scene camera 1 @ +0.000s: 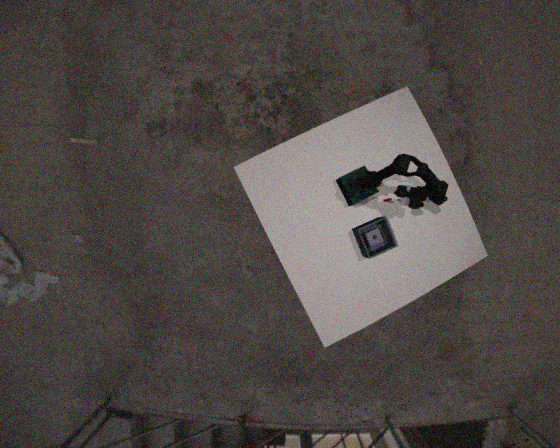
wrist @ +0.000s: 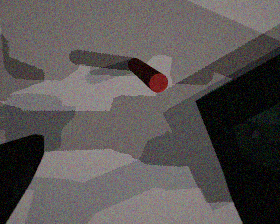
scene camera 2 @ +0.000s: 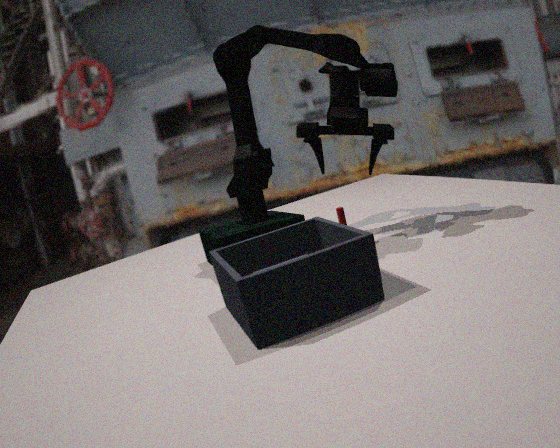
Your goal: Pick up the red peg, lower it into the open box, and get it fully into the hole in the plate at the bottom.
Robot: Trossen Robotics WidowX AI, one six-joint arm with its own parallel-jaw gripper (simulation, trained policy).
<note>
The pictures show: the gripper and a dark box.
The gripper is seen too in the wrist view.
</note>
